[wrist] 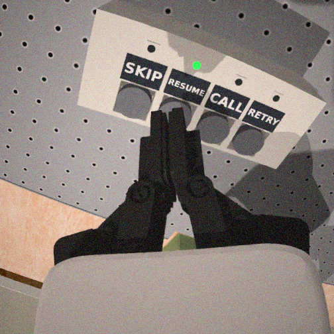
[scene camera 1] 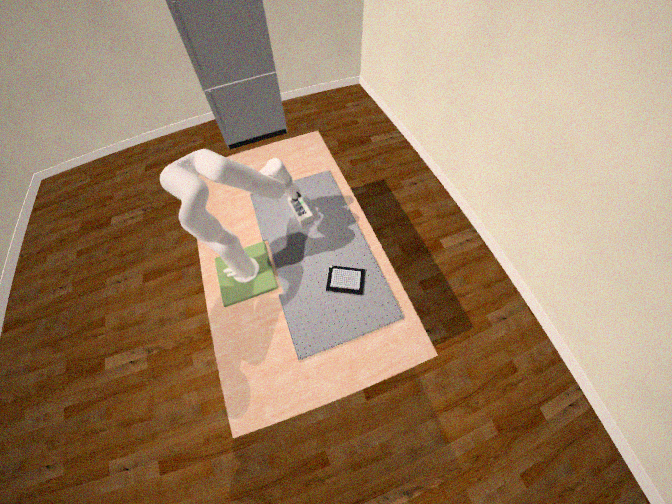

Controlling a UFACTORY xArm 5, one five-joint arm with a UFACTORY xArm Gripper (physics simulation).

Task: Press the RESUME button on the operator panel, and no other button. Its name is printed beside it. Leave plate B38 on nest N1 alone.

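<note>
The operator panel (scene camera 1: pixel 301 209) (wrist: pixel 100 65) is a pale box with four round grey buttons, labelled SKIP, RESUME, CALL and RETRY. The RESUME button (wrist: pixel 176 106) is partly hidden by my fingertips in the wrist view. A green light (wrist: pixel 196 65) glows above the RESUME label (wrist: pixel 187 86). My gripper (wrist: pixel 171 126) is shut and empty, its tips over the lower part of the RESUME button; whether they touch it I cannot tell. The white plate B38 (scene camera 1: pixel 346 278) sits in the black nest N1 (scene camera 1: pixel 345 291), away from the gripper.
The panel stands on a grey perforated board (scene camera 1: pixel 325 330) (wrist: pixel 30 135) on a light wooden table top (scene camera 1: pixel 260 396). The arm's base stands on a green plate (scene camera 1: pixel 233 295). A tall grey cabinet (scene camera 1: pixel 244 108) stands behind the table. The SKIP button (wrist: pixel 133 101) and CALL button (wrist: pixel 213 128) flank the RESUME button.
</note>
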